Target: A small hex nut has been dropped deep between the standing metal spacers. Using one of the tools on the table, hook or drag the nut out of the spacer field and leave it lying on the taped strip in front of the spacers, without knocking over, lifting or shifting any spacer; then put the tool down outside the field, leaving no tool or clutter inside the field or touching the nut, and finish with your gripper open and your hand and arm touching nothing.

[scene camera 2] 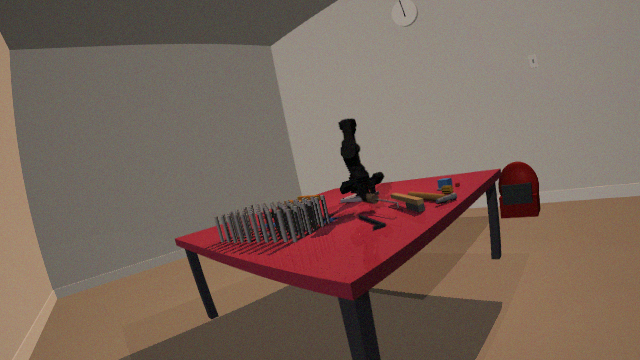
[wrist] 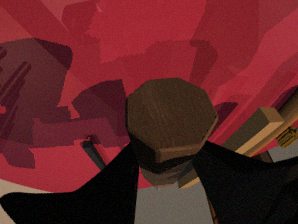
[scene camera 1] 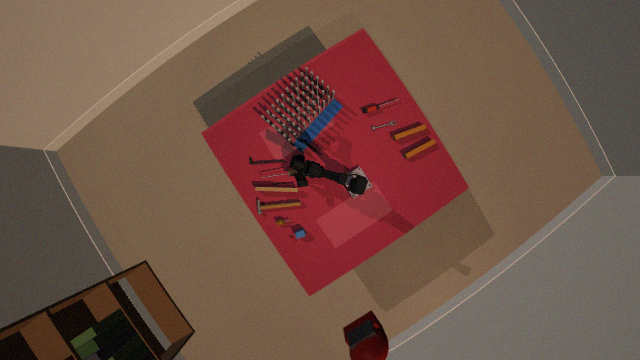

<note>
I see my gripper (scene camera 2: 370, 200) and a blue taped strip (scene camera 1: 334, 106).
My gripper is seen too in the wrist view (wrist: 162, 143).
</note>
